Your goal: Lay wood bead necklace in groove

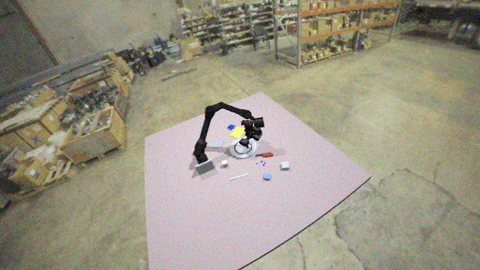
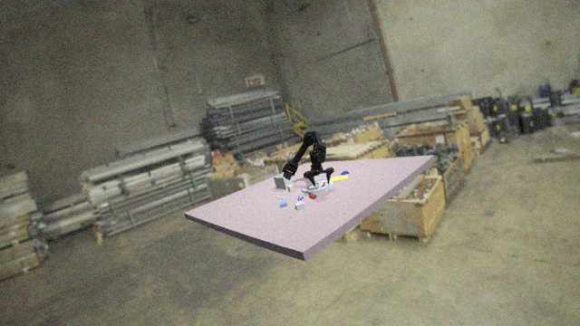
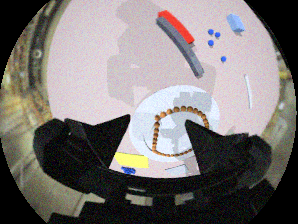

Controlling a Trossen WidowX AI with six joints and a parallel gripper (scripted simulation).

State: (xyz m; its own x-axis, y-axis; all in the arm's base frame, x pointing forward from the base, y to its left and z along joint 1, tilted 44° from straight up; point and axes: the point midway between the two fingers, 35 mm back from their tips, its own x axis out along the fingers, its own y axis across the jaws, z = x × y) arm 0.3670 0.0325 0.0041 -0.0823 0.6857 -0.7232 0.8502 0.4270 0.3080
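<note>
My gripper tip is 190 mm to the right of the yellow sheet, 40 mm past it and 20 mm above it. Also, from my gripper tip: white stick: 210 mm to the right, 180 mm behind, 20 mm below; cream cube: 230 mm behind, 80 mm to the right; red-handled tool: 130 mm to the right, 50 mm ahead, 20 mm below.
</note>
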